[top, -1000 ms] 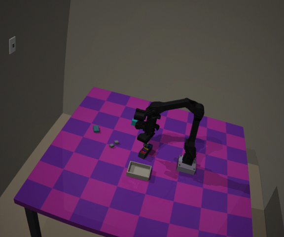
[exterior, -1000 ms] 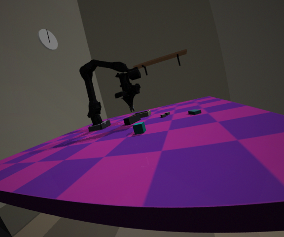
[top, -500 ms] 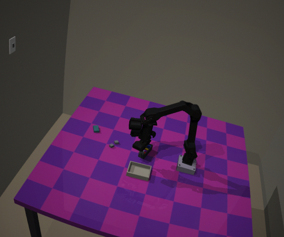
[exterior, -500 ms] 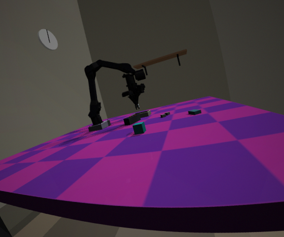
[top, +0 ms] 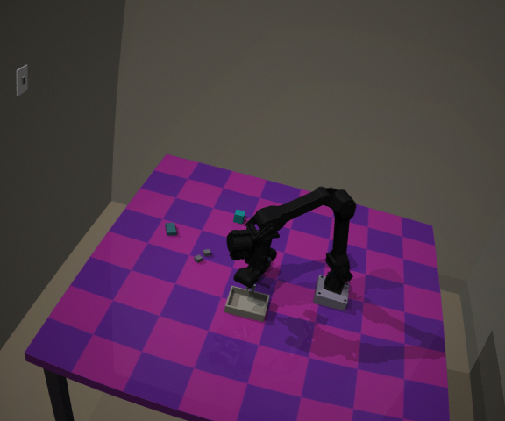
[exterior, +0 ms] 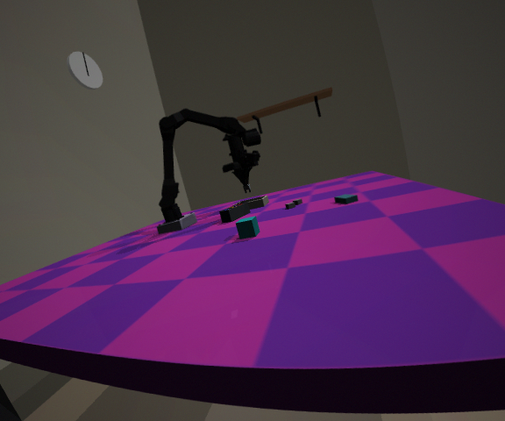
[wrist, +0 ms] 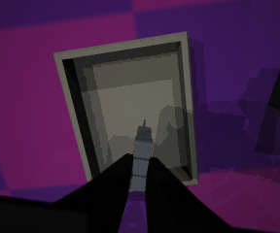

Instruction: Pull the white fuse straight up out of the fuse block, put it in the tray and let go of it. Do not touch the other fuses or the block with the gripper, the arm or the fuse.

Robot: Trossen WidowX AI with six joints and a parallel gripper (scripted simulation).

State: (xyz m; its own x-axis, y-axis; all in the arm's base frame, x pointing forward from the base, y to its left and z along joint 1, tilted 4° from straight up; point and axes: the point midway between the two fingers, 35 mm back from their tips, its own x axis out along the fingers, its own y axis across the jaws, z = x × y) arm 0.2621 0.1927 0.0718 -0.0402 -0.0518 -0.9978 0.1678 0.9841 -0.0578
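My gripper tip is now 9 cm above the grey tray and 1 cm to the right of it. Round my gripper tip: flat teal block (38 cm ahead, 24 cm to the right, 9 cm below); white fuse (1 cm below); teal cube (44 cm to the right, 17 cm ahead, 8 cm below).
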